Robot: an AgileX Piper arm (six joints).
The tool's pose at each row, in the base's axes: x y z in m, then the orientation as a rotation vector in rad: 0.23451, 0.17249, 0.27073, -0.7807, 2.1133, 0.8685; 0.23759, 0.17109, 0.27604, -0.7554, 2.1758, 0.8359; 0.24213, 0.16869, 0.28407, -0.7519, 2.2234, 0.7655; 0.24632, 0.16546, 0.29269, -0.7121, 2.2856, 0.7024; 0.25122, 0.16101, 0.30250, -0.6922, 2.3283, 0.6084; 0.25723, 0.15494, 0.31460, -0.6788, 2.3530, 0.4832; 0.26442, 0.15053, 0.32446, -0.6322, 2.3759, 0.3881; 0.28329, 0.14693, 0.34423, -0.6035, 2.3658, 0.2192; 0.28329, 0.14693, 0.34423, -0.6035, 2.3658, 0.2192; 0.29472, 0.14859, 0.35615, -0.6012, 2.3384, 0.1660; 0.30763, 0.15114, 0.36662, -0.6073, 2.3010, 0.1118; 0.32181, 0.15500, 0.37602, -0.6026, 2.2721, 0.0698; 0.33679, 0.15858, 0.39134, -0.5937, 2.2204, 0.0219
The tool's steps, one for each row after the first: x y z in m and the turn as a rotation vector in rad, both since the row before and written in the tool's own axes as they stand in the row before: -0.00555, -0.00131, -0.00267, 0.0351, 0.0408, 0.0308; -0.00813, -0.00196, -0.00457, 0.0533, 0.0393, -0.0008; -0.00792, -0.00235, -0.00584, 0.0587, 0.0382, 0.0295; -0.00869, -0.00344, -0.00726, 0.0734, 0.0319, 0.0012; -0.01023, -0.00530, -0.00931, 0.0932, 0.0229, -0.0174; -0.00979, -0.00606, -0.00598, 0.0807, 0.0126, 0.0122; -0.02445, -0.01079, -0.00677, 0.1305, -0.0016, -0.0280; 0.00000, 0.00000, 0.00000, 0.0000, 0.0000, 0.0000; -0.01598, -0.00405, -0.00193, 0.0419, -0.0200, -0.0193; -0.01625, -0.00426, 0.00079, 0.0415, -0.0266, -0.0279; -0.01665, -0.00398, 0.00333, 0.0355, -0.0218, -0.0153; -0.02102, -0.00550, 0.00015, 0.0450, -0.0427, -0.0191
